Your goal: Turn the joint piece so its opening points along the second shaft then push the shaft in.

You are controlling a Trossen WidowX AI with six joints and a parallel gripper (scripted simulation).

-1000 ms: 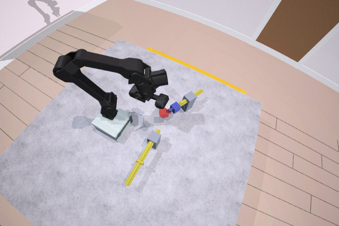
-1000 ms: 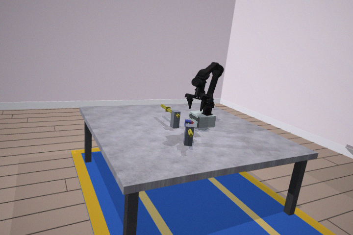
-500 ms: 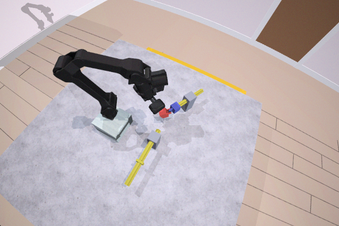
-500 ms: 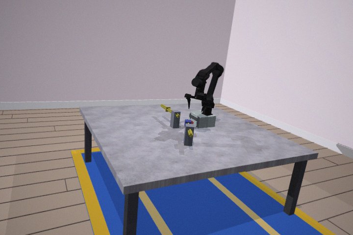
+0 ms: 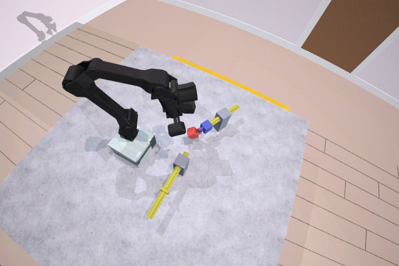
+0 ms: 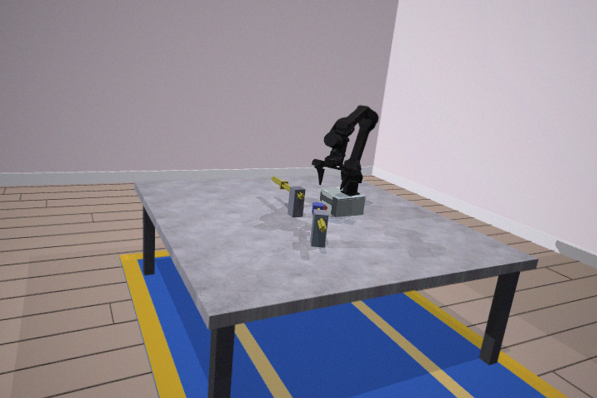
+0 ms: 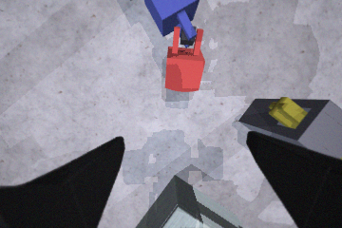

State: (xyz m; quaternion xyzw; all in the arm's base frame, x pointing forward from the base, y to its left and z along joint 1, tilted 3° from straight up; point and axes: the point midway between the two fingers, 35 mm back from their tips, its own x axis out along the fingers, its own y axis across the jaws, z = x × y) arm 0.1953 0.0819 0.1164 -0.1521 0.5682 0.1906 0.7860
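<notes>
My gripper tip is 8 cm above the red joint piece, 6 cm short of it and 2 cm to the right of it.
</notes>
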